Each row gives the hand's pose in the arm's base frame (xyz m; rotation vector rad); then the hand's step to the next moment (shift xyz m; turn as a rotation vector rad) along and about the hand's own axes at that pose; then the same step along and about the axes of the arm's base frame.
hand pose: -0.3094 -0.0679 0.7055 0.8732 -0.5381 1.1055
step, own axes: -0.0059 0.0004 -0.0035 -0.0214 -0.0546 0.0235
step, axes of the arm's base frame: -0.0027 -0.0002 -0.0063 0.0434 -0.0408 -0.0210
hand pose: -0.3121 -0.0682 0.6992 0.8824 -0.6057 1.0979
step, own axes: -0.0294 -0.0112 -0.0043 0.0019 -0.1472 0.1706
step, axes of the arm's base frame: 0.0000 -0.0131 -0.0289 0.1385 -0.1712 0.0475
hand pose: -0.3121 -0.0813 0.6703 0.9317 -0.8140 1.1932
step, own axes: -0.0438 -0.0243 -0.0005 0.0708 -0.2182 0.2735
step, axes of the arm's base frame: 0.0156 -0.0194 -0.0435 0.2175 -0.2460 0.1400
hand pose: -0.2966 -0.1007 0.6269 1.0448 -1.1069 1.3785
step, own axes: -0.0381 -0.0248 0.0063 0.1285 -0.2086 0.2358
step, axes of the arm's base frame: 0.0281 -0.0126 -0.0340 0.2022 -0.1983 0.1882
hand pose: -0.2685 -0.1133 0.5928 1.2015 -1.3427 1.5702
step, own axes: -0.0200 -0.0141 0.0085 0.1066 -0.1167 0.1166
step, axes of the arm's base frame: 0.0207 -0.0049 -0.0148 0.1001 -0.0973 0.1382
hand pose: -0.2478 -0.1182 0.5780 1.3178 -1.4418 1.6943
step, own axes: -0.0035 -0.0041 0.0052 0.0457 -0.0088 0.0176
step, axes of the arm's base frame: 0.0065 -0.0032 -0.0018 -0.0035 -0.0224 0.0443
